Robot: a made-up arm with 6 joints.
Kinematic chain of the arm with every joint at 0, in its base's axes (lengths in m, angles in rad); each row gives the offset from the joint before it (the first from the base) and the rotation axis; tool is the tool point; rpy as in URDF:
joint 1: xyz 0 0 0.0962 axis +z
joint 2: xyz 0 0 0 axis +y
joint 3: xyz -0.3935 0 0.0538 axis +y
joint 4: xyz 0.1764 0 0.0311 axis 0.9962 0 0.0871
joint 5: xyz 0 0 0 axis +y
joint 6: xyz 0.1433 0 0.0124 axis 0.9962 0 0.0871
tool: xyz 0 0 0 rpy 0 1.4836 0
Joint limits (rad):
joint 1: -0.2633..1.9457
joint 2: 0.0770..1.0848
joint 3: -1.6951..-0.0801
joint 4: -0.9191..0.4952
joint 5: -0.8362..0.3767
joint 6: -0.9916..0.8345
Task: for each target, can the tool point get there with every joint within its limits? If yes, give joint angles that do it. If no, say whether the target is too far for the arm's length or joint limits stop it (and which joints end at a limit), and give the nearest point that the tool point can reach.
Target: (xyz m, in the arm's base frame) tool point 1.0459 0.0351 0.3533
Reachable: no: too far | nearest point 0.1851 0.0062 0.4378 | short by 0.865 m
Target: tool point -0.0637 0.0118 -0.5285
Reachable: no: joint limits stop it (at a limit: joint 2, joint 3, joint 5) | nearest point -0.0727 0.0135 0.1710 | short by 0.700 m
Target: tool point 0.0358 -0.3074 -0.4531
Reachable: no: joint limits stop it (at a limit: joint 2, joint 3, joint 5) | nearest point 0.0086 -0.0735 0.1710 | short by 0.667 m
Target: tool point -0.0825 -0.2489 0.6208
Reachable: yes | joints 1.2117 0.4304 -1.4830 0.2089 -0.3496 0.2221
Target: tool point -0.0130 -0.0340 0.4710
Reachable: yes | joints 1.2071 0.5053 -0.5666 -0.0010 -0.5772 -0.7731
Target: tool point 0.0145 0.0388 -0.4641
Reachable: no: joint limits stop it (at a limit: joint 1, joint 2, joint 3, joint 5) | nearest point -0.0706 0.0223 0.1711 | short by 0.641 m
